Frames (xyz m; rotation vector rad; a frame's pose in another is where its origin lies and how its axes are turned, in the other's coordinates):
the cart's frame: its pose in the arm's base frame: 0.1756 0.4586 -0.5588 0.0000 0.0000 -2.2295
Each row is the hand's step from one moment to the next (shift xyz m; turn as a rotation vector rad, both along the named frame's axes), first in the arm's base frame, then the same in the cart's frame.
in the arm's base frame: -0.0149 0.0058 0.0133 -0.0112 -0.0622 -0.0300
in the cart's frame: 0.0045 -0.0153 0.0133 0.0560 0.0292 -0.0300
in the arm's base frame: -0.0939 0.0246 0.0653 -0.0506 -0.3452 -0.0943
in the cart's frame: 0.0380 -0.0893 0.0653 0.3040 0.1713 -0.0943
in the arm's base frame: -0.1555 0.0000 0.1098 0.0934 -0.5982 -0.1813
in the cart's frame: 0.0952 -0.1230 0.1098 0.4159 0.4400 -0.1813
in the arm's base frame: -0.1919 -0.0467 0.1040 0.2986 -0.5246 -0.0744
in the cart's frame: 0.1544 -0.1232 0.1040 0.2321 0.5572 -0.0744
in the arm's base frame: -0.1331 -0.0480 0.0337 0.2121 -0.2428 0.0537
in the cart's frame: 0.1194 -0.0759 0.0337 0.0622 0.3163 0.0537
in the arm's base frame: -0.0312 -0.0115 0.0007 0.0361 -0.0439 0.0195
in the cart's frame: 0.0282 -0.0176 0.0007 0.0126 0.0554 0.0195
